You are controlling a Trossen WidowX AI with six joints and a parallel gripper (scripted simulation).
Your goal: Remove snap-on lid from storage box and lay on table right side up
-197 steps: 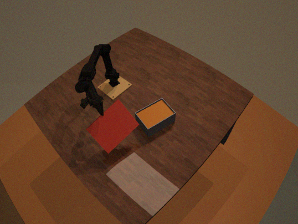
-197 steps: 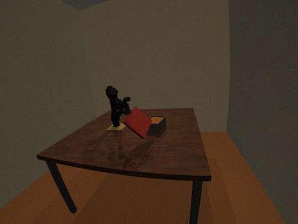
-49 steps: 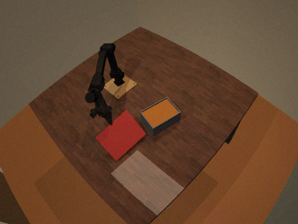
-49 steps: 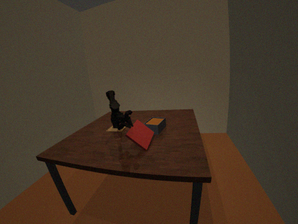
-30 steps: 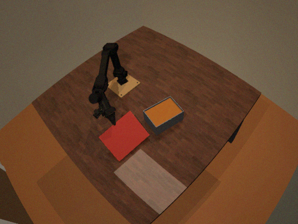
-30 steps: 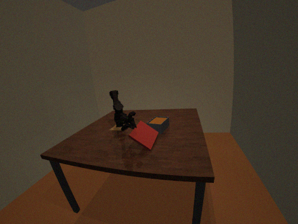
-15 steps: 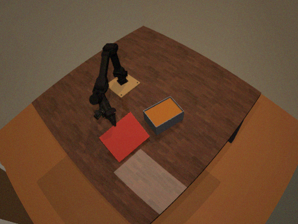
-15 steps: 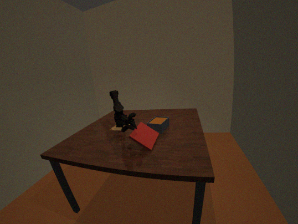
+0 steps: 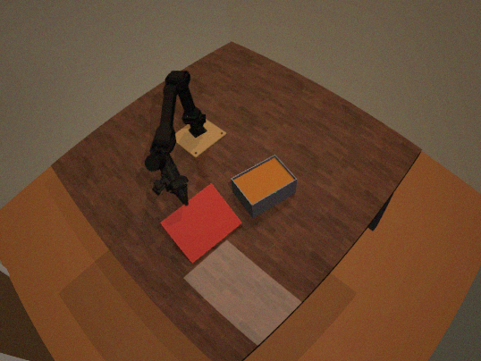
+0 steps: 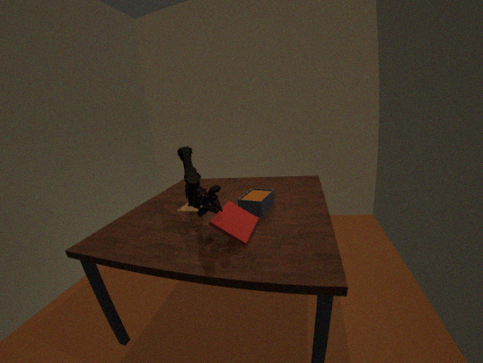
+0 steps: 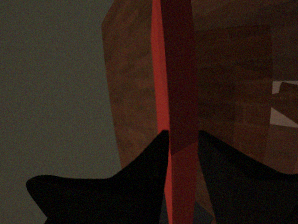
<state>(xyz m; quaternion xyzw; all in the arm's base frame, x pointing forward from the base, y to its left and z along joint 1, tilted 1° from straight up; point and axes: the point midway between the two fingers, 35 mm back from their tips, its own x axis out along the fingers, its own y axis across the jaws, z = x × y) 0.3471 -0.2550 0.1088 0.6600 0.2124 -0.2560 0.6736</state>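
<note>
My gripper tip is 7 cm short of the lid, 1 cm to the right of it and 4 cm above it. Round my gripper tip: storage box (7 cm ahead, 29 cm to the left, 5 cm below).
</note>
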